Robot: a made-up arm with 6 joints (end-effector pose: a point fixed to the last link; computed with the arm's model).
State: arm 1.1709 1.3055 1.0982 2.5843 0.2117 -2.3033
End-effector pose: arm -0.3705 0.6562 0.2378 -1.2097 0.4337 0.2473
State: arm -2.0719 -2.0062 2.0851 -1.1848 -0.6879 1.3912
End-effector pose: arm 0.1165 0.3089 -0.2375 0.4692 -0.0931 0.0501
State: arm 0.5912 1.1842 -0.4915 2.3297 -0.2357 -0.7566
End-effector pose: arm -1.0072 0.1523 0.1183 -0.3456 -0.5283 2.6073
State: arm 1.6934 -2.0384 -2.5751 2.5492 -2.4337 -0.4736
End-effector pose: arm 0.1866 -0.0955 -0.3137 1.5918 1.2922 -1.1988
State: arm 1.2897 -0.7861 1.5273 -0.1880 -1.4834 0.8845
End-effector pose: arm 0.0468 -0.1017 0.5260 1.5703 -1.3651 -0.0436
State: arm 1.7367 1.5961 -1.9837 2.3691 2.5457 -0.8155
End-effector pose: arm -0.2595 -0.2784 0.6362 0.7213 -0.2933 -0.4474
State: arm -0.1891 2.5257 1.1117 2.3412 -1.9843 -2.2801
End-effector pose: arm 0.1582 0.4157 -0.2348 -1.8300 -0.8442 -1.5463
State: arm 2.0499 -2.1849 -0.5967 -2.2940 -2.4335 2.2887
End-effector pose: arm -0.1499 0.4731 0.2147 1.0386 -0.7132 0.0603
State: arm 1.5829 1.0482 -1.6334 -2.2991 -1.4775 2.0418
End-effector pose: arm -0.7552 0.4395 0.1789 -2.1161 2.0459 -0.9208
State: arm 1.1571 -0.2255 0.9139 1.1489 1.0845 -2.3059
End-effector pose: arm 0.2895 0.2949 -0.1069 -1.9304 -0.4301 -1.7377
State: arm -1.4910 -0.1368 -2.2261 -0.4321 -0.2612 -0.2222
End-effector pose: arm 0.3335 -0.4794 0.5859 2.2260 -0.3316 0.1851
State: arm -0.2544 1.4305 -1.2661 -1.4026 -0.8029 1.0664
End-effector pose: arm -0.4085 -0.0126 -0.6143 -0.7227 0.3304 0.7876
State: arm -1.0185 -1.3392 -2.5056 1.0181 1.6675 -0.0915
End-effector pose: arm -0.2537 0.3016 -0.1308 -0.7162 -0.3284 2.1464
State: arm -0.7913 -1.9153 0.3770 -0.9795 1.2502 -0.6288
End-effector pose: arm -0.7202 0.1712 0.1332 -0.1282 -2.4021 -1.3313
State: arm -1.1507 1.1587 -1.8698 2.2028 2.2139 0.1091
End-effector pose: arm -0.5301 0.3499 -0.1551 -1.6405 -1.5042 1.3446
